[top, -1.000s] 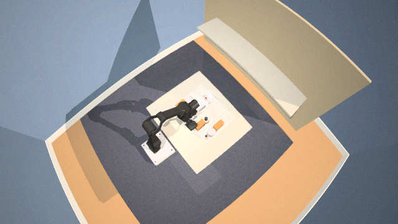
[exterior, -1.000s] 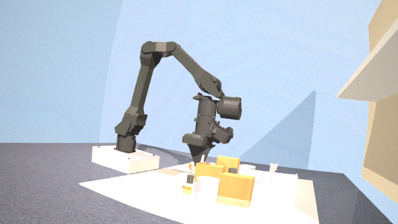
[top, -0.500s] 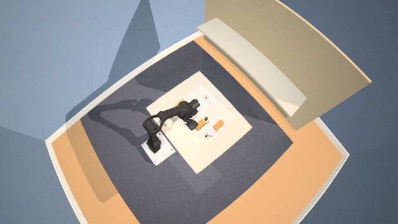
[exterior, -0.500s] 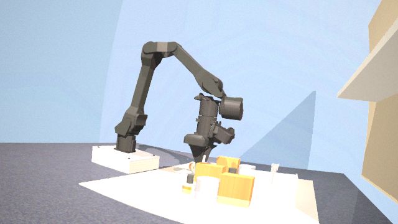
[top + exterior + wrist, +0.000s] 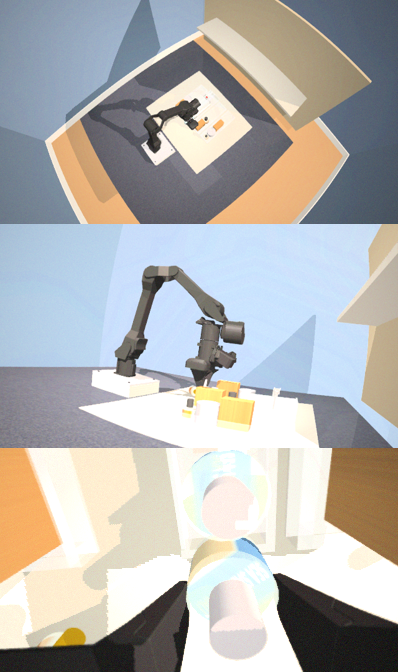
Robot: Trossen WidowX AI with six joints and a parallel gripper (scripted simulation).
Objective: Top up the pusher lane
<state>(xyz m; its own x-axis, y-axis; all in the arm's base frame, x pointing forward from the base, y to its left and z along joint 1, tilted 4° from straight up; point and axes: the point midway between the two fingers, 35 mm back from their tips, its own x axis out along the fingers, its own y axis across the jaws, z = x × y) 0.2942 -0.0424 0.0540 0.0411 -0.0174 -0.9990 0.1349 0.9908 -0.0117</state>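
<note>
Now: the pale lane 180 mm ahead of my gripper tip and 30 mm below it. Round my gripper tip: shelf unit (530 mm ahead, 320 mm above, 120 mm to the right).
</note>
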